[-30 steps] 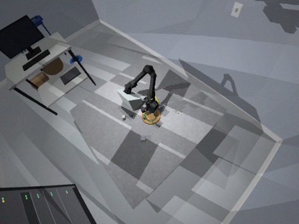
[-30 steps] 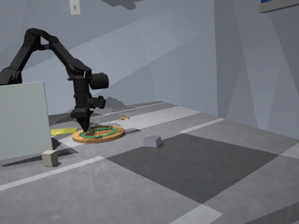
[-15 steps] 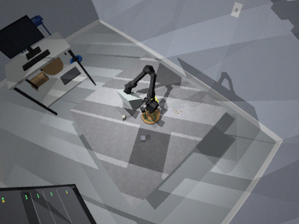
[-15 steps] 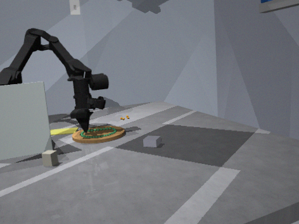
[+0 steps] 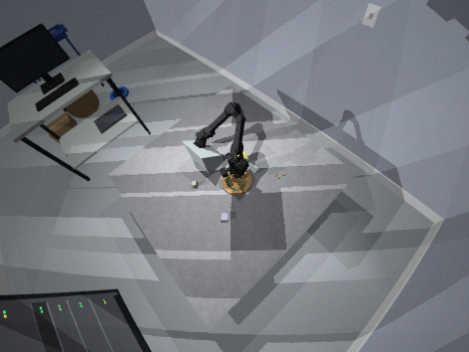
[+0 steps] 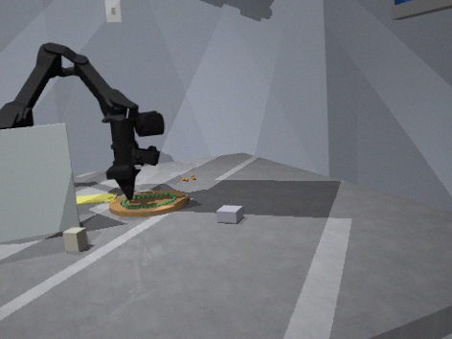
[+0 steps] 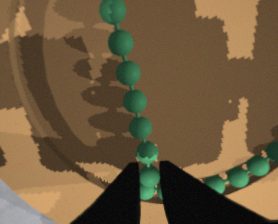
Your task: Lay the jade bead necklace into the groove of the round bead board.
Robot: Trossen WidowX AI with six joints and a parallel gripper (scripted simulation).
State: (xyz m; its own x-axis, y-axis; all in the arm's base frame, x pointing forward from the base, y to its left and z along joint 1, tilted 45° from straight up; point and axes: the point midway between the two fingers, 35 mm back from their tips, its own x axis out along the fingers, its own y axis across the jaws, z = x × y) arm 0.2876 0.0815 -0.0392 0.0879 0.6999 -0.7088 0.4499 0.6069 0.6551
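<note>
Now: gripper tip 7 cm past the yellow sheet, 13 cm to the right of it and 1 cm above it. The rest, counted from my gripper tip: grey cube: 14 cm ahead, 27 cm to the right; then beige cube: 18 cm behind, 23 cm to the right.
</note>
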